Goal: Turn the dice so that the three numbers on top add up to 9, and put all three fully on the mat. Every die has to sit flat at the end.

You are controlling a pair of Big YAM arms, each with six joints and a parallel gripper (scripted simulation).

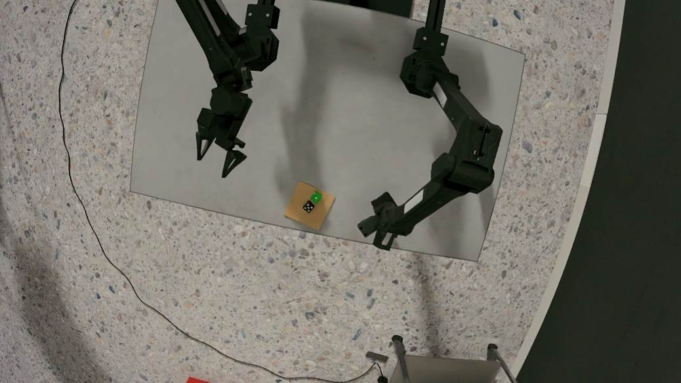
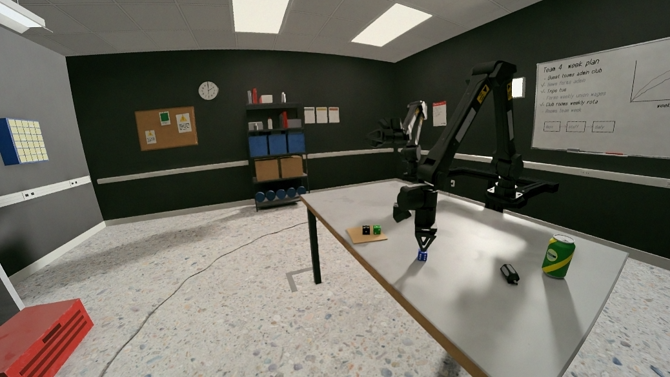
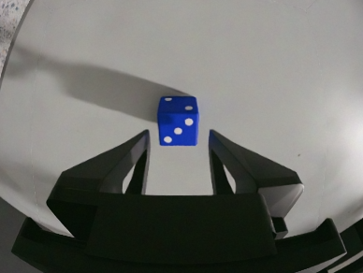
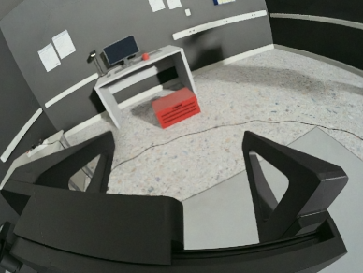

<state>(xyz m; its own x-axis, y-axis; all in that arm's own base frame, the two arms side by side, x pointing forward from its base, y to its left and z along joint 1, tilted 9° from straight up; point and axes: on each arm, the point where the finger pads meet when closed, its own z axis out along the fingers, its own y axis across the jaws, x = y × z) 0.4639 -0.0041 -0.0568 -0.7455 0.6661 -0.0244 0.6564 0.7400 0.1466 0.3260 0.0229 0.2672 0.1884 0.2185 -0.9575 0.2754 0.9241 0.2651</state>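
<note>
The blue die is 3 cm below my left hand. The rest, counted from my left hand: black die 26 cm to the right, 6 cm ahead, 3 cm below; brown square mat 26 cm to the right, 6 cm ahead, 4 cm below; green die 24 cm to the right, 3 cm below, 2 cm ahead.
</note>
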